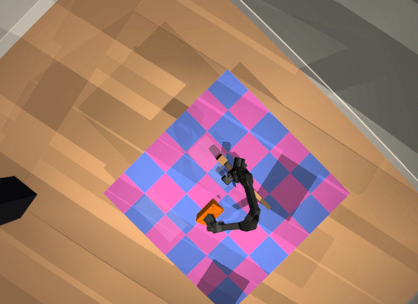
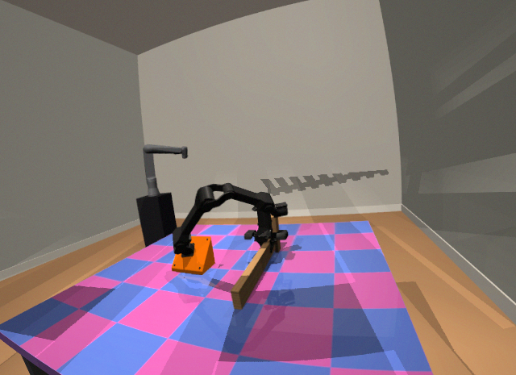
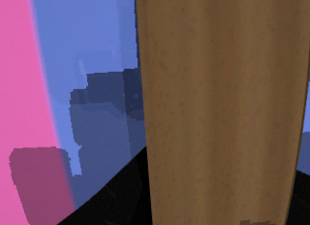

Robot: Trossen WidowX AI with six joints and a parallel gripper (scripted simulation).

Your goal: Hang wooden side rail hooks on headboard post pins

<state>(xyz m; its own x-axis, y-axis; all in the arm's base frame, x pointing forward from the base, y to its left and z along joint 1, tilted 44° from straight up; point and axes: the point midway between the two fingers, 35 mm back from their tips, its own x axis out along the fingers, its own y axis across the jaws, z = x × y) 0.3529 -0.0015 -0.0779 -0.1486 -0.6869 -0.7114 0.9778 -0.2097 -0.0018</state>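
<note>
Right now the headboard post is 11 cm to the left of my gripper tip, 4 cm above it and 2 cm ahead of it.
</note>
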